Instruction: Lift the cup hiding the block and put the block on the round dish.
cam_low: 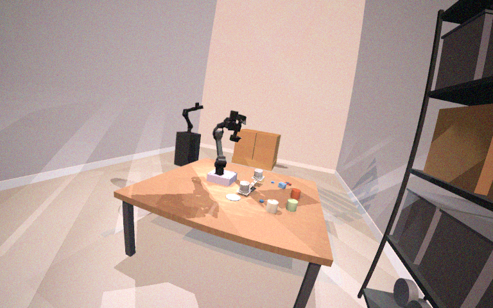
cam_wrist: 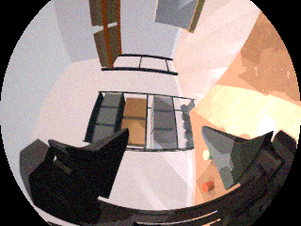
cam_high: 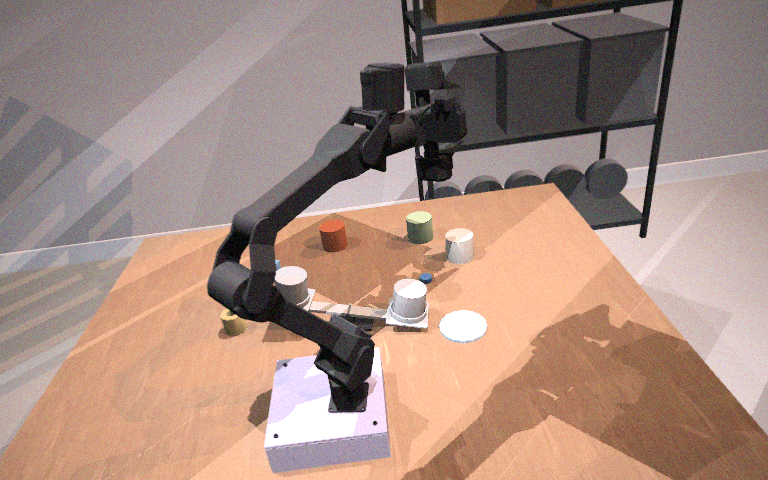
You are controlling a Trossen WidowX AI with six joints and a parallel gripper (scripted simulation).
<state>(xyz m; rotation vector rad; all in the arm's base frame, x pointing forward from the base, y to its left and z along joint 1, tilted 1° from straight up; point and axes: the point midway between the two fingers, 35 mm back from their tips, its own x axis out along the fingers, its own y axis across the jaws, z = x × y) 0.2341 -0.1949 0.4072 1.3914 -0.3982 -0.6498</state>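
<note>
Right now my gripper tip is 20 mm short of the teal block, 130 mm to the right of it and 430 mm above it. Also, from my gripper tip: round dish (10 mm behind, 10 mm to the left, 460 mm below); beige cylinder (270 mm ahead, 20 mm to the left, 430 mm below); green cylinder (380 mm ahead, 120 mm to the left, 430 mm below).
</note>
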